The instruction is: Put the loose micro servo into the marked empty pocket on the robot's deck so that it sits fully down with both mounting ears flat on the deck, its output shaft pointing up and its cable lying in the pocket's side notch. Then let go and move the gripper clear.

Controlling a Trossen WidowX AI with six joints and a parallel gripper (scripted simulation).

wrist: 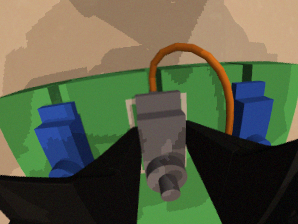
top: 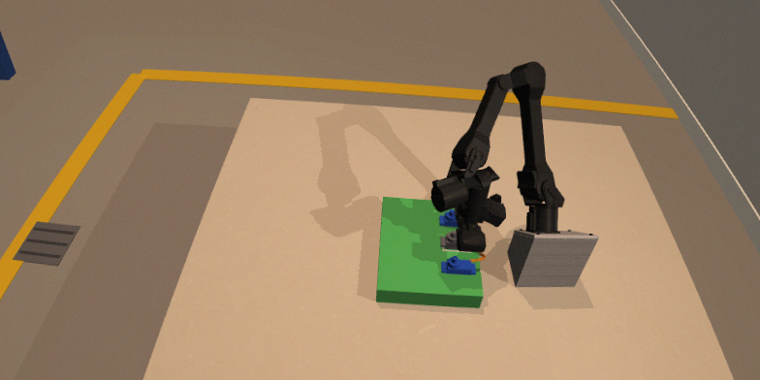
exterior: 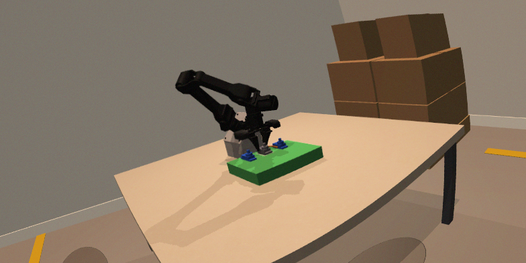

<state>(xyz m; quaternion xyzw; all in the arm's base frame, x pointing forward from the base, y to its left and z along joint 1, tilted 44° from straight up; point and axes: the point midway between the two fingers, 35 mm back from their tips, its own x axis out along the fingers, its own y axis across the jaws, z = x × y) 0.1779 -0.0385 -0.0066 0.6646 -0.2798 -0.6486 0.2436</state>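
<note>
The green deck is 120 mm ahead of my gripper tip, 40 mm below it and 10 mm to the right of it.
</note>
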